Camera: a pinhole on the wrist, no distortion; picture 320 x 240 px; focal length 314.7 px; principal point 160.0 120.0 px. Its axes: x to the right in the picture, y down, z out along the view. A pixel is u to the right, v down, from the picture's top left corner.
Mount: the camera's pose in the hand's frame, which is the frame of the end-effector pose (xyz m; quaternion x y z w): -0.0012 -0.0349 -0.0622 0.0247 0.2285 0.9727 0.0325
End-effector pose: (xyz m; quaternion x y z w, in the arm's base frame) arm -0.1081 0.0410 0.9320 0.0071 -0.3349 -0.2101 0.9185
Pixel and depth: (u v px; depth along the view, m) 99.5 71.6 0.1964
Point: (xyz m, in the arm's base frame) -0.1054 0.1035 1.0511
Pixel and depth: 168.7 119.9 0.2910
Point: -0.1883 0.1491 1.1059
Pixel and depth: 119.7 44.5 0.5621
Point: -0.1387 0.3452 1.3449
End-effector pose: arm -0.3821 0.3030 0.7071 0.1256 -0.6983 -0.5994 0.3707
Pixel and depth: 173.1 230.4 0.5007
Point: -0.6844 0.6563 0.7334
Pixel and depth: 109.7 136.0 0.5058
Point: -0.6818 0.5717 0.8937
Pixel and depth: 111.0 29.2 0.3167
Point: -0.5025 0.4367 0.9031
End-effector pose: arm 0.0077 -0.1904 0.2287 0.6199 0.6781 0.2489 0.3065
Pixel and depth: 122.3 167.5 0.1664
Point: 0.0871 -0.1653 0.1695
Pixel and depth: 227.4 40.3 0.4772
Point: 0.4390 -0.2386 0.2293
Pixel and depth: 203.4 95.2 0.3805
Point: 0.3150 -0.2119 0.1662
